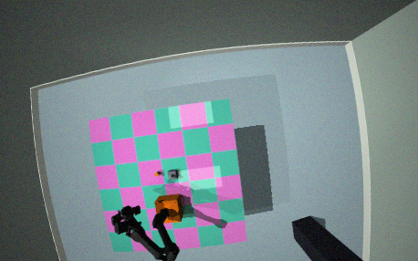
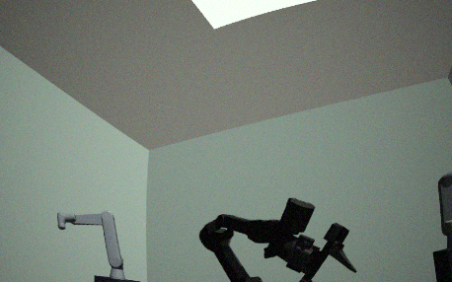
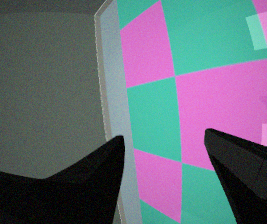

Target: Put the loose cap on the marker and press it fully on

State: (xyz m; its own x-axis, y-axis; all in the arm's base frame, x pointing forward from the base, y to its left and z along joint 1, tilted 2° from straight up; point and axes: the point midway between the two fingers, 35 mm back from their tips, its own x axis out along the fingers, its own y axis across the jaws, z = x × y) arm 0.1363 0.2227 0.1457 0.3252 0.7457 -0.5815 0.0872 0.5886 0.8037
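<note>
My gripper tip is 24 cm to the left of the orange cap, 20 cm above it and 16 cm short of it. The rest, counted from my gripper tip: grey holder block: 37 cm to the right, 20 cm below, 12 cm ahead.
</note>
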